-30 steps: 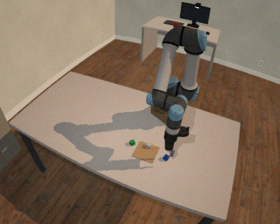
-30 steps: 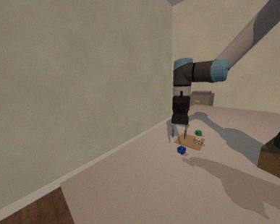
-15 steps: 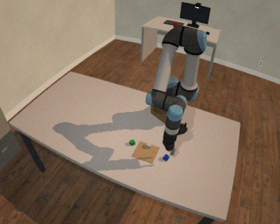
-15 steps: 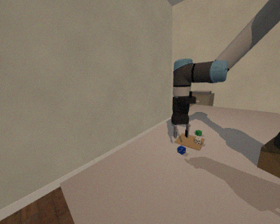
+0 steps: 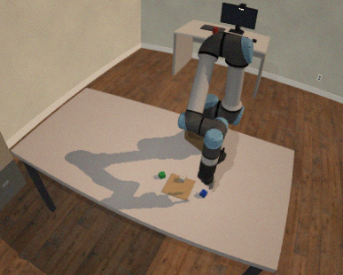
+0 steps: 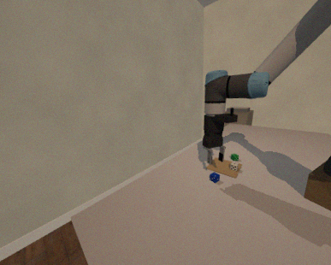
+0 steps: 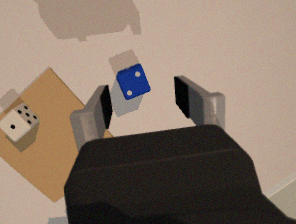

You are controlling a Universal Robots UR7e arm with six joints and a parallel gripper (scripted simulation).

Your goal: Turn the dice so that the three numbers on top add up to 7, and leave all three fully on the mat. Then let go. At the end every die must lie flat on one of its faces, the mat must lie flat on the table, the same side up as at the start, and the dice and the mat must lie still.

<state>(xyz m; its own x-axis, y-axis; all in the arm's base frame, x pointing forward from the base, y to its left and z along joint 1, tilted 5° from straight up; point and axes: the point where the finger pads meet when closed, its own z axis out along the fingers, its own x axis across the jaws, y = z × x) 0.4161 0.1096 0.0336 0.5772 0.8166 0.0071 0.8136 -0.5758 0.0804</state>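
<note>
Right now the blue die is 100 mm below my hand and 10 mm to the right of it. From my hand the other things lie so: white die (140 mm to the right, 90 mm below, 60 mm behind); green die (250 mm to the right, 100 mm below, 50 mm behind); tan mat (140 mm to the right, 110 mm below, 10 mm behind).
</note>
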